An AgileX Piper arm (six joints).
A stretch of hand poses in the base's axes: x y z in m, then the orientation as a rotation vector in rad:
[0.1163 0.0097 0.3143 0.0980 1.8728 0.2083]
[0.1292 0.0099 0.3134 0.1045 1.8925 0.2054]
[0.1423 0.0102 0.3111 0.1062 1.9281 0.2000]
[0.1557 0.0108 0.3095 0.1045 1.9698 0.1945]
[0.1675 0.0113 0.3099 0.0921 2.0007 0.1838]
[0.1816 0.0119 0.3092 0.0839 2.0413 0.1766]
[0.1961 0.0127 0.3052 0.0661 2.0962 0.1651]
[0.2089 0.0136 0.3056 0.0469 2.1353 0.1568]
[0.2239 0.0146 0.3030 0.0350 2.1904 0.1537]
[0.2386 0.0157 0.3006 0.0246 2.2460 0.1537]
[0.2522 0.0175 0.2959 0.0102 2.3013 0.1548]
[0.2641 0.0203 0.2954 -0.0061 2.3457 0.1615]
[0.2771 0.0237 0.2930 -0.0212 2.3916 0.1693]
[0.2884 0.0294 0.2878 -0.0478 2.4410 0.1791]
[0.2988 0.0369 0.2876 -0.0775 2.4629 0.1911]
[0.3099 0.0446 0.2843 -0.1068 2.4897 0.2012]
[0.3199 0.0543 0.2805 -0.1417 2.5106 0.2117]
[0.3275 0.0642 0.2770 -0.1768 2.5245 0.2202]
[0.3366 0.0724 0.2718 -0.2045 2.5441 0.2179]
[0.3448 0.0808 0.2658 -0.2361 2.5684 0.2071]
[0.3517 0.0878 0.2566 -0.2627 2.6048 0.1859]
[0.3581 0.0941 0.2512 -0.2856 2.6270 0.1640]
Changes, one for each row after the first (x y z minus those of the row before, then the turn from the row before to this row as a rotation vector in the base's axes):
[0.0129 0.0002 -0.0009 0.0003 0.0202 -0.0041]
[0.0131 0.0003 -0.0023 -0.0046 0.0354 -0.0006]
[0.0134 0.0006 -0.0016 -0.0064 0.0412 0.0023]
[0.0118 0.0005 0.0004 -0.0145 0.0294 0.0064]
[0.0141 0.0006 -0.0007 -0.0103 0.0395 0.0058]
[0.0145 0.0008 -0.0040 -0.0178 0.0530 0.0118]
[0.0128 0.0009 0.0004 -0.0152 0.0374 0.0129]
[0.0150 0.0010 -0.0026 -0.0090 0.0541 0.0105]
[0.0147 0.0011 -0.0024 -0.0060 0.0548 0.0105]
[0.0136 0.0018 -0.0047 -0.0064 0.0544 0.0136]
[0.0119 0.0028 -0.0005 -0.0024 0.0438 0.0160]
[0.0130 0.0034 -0.0024 -0.0013 0.0455 0.0153]
[0.0113 0.0057 -0.0052 -0.0032 0.0487 0.0240]
[0.0104 0.0075 -0.0002 -0.0006 0.0216 0.0254]
[0.0111 0.0077 -0.0033 -0.0023 0.0267 0.0245]
[0.0100 0.0097 -0.0038 -0.0028 0.0210 0.0282]
[0.0076 0.0099 -0.0035 -0.0035 0.0143 0.0275]
[0.0091 0.0082 -0.0052 -0.0101 0.0190 0.0196]
[0.0082 0.0084 -0.0060 -0.0175 0.0229 0.0204]
[0.0069 0.0070 -0.0092 -0.0250 0.0338 0.0145]
[0.0064 0.0063 -0.0054 -0.0227 0.0200 0.0117]

